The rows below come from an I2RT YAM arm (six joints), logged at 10 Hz.
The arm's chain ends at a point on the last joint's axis. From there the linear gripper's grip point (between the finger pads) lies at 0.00 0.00 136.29 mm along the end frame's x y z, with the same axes.
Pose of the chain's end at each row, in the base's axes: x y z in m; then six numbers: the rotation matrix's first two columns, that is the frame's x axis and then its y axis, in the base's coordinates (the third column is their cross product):
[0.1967 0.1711 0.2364 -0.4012 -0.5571 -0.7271 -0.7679 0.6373 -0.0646]
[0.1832 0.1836 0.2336 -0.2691 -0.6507 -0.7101 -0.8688 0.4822 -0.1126]
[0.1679 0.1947 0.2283 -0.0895 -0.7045 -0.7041 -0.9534 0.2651 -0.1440]
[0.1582 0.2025 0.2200 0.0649 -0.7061 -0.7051 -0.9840 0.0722 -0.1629]
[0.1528 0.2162 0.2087 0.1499 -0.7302 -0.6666 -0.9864 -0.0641 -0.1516]
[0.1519 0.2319 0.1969 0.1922 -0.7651 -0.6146 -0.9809 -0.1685 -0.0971]
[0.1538 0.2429 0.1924 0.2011 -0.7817 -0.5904 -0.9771 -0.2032 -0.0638]
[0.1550 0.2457 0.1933 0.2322 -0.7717 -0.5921 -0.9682 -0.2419 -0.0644]
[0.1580 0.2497 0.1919 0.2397 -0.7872 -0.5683 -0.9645 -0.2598 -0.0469]
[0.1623 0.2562 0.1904 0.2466 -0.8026 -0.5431 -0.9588 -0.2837 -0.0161]
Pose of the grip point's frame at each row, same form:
[0.2648 0.2437 0.1432 -0.4012 -0.5571 -0.7271 -0.7679 0.6373 -0.0646]
[0.2399 0.2636 0.1389 -0.2691 -0.6507 -0.7101 -0.8688 0.4822 -0.1126]
[0.2072 0.2844 0.1335 -0.0895 -0.7045 -0.7041 -0.9534 0.2651 -0.1440]
[0.1808 0.2985 0.1259 0.0649 -0.7061 -0.7051 -0.9840 0.0722 -0.1629]
[0.1621 0.3089 0.1092 0.1499 -0.7302 -0.6666 -0.9864 -0.0641 -0.1516]
[0.1479 0.3166 0.0902 0.1922 -0.7651 -0.6146 -0.9809 -0.1685 -0.0971]
[0.1442 0.3233 0.0827 0.2011 -0.7817 -0.5904 -0.9771 -0.2032 -0.0638]
[0.1423 0.3259 0.0838 0.2322 -0.7717 -0.5921 -0.9682 -0.2419 -0.0644]
[0.1429 0.3259 0.0799 0.2397 -0.7872 -0.5683 -0.9645 -0.2598 -0.0469]
[0.1431 0.3277 0.0760 0.2466 -0.8026 -0.5431 -0.9588 -0.2837 -0.0161]

